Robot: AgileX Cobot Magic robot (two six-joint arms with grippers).
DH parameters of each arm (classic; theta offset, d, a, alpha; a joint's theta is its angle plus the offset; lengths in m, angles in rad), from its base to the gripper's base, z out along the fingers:
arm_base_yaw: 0 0.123 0 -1.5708
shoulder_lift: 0.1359 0 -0.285 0
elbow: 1.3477 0 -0.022 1.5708
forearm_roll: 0 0.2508 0 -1.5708
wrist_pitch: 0 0 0.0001 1.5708
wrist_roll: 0 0.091 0 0
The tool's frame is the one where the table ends.
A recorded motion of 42 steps. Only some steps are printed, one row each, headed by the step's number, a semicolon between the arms.
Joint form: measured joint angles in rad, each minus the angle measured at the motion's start. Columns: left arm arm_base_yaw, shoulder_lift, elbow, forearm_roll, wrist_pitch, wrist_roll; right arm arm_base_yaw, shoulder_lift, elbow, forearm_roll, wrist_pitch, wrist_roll.
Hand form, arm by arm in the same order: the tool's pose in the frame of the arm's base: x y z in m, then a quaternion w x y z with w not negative. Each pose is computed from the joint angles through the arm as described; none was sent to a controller.
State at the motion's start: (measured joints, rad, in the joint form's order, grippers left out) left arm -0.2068 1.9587 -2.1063 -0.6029 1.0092 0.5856; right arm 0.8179 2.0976 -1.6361 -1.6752 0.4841 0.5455
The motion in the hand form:
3: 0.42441 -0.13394 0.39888 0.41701 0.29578 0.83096 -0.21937; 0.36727 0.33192 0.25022 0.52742 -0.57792 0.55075 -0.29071
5: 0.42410 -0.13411 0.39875 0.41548 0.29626 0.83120 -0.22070; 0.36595 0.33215 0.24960 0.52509 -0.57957 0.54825 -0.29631
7: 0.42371 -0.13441 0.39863 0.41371 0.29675 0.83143 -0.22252; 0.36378 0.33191 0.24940 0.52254 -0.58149 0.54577 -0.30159
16: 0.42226 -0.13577 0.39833 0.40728 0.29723 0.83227 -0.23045; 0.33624 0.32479 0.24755 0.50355 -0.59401 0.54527 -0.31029
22: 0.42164 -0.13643 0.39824 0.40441 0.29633 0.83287 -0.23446; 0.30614 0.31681 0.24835 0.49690 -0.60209 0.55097 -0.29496
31: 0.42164 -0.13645 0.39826 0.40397 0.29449 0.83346 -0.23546; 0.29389 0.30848 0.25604 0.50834 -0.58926 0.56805 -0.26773
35: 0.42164 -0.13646 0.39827 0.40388 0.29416 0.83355 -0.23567; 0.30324 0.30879 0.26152 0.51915 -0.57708 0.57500 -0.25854
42: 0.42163 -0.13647 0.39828 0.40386 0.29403 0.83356 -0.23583; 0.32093 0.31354 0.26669 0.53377 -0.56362 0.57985 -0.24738
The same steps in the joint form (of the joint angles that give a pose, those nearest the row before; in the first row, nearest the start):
3: 0.0000 0.0000 0.0000 -0.0019 0.0044 0.0000; 0.0046 0.0024 0.0012 -0.0070 0.0143 -0.0064
5: 0.0000 0.0000 0.0000 -0.0038 0.0080 -0.0001; 0.0085 0.0014 0.0060 -0.0117 0.0247 -0.0113
7: -0.0002 0.0000 0.0001 -0.0065 0.0122 -0.0004; 0.0130 -0.0033 0.0154 -0.0160 0.0350 -0.0161
16: -0.0014 0.0000 0.0000 -0.0178 0.0267 -0.0044; 0.0549 -0.0808 0.1436 -0.0105 0.0860 -0.0175
22: -0.0020 0.0000 0.0000 -0.0230 0.0324 -0.0086; 0.0987 -0.1691 0.2711 0.0028 0.1017 0.0158
31: -0.0021 0.0000 0.0000 -0.0233 0.0323 -0.0129; 0.1065 -0.2294 0.3283 0.0113 0.0834 0.0781
35: -0.0021 0.0000 0.0000 -0.0234 0.0323 -0.0136; 0.0856 -0.2175 0.2918 0.0112 0.0613 0.0954
42: -0.0021 0.0000 0.0000 -0.0236 0.0323 -0.0139; 0.0546 -0.1756 0.2129 0.0113 0.0251 0.1072

